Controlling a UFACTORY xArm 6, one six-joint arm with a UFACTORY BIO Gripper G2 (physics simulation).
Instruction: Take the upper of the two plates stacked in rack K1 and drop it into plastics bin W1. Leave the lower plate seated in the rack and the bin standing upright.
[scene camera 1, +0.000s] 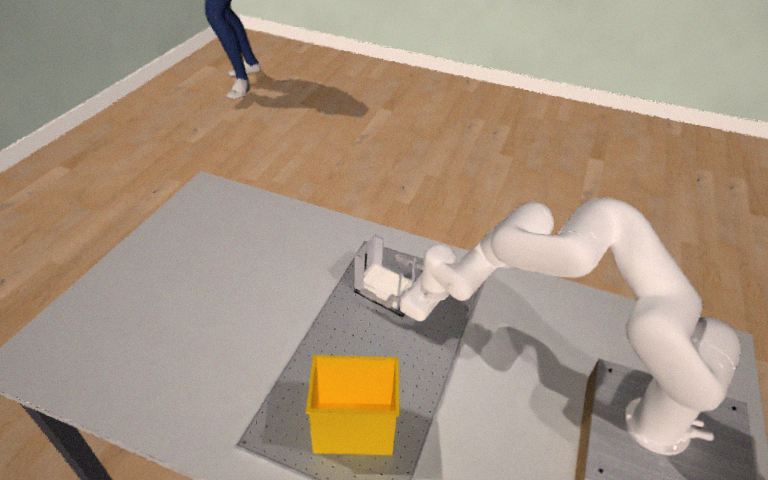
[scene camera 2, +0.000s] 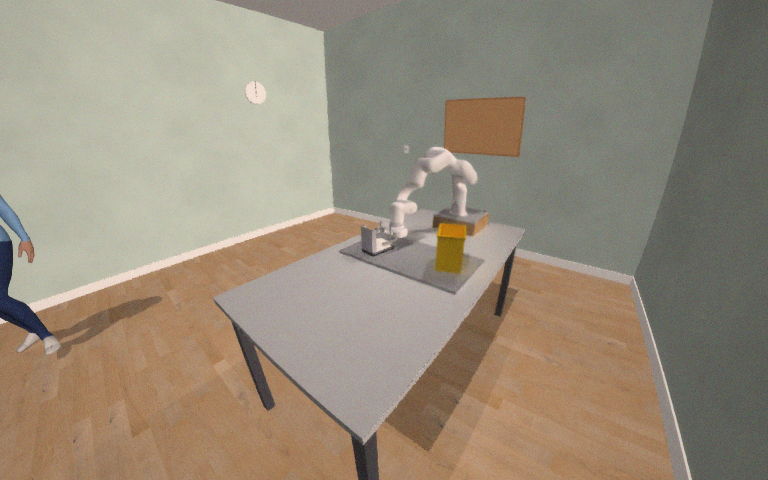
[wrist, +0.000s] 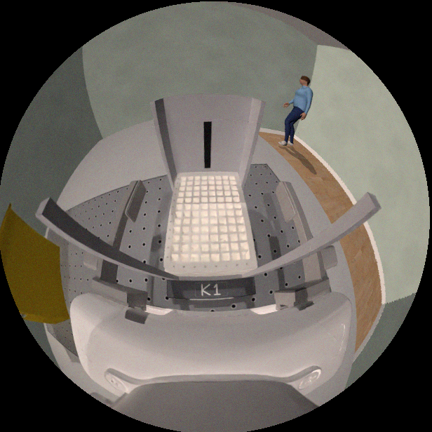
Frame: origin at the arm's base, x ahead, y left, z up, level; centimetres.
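Seen in the pictures: hand, tool point: (scene camera 1: 385, 275) (scene camera 2: 376, 239); arm's base, link origin: (scene camera 1: 655, 425) (scene camera 2: 458, 213).
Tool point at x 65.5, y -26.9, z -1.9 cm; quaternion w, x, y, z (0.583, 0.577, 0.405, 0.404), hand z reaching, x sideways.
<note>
Offsets run from my tool point to a thing's middle. Level surfaces: height alone.
Rack K1 @(dx -0.9, dy +0.5, dz +0.8 cm) (scene camera 1: 374, 252) (scene camera 2: 368, 240) (wrist: 227, 145) stands at the far end of the perforated board, its tall slotted back wall beyond the plates and two front posts nearer the wrist camera. The upper white gridded plate @(dx +0.1, dy +0.2, dz -2.5 cm) (scene camera 1: 385, 281) (wrist: 210, 220) lies flat in the rack; the lower plate cannot be told apart beneath it. My gripper (scene camera 1: 391, 280) (wrist: 210, 200) is open and empty, its fingers on either side of the rack and plate with a gap at each side. Their height against the plates is unclear. The yellow bin W1 @(dx -3.3, dy +40.7, dz +2.4 cm) (scene camera 1: 352, 433) (scene camera 2: 450, 254) (wrist: 32, 275) stands upright.
The front posts (wrist: 95, 245) (wrist: 320, 237) rise close to the wrist camera, between the fingers and the plate's near corners. The perforated board @(dz -6.5 cm) (scene camera 1: 368, 333) (scene camera 2: 416, 260) carries rack and bin. A person (scene camera 1: 229, 39) (wrist: 300, 105) stands on the floor beyond the table.
</note>
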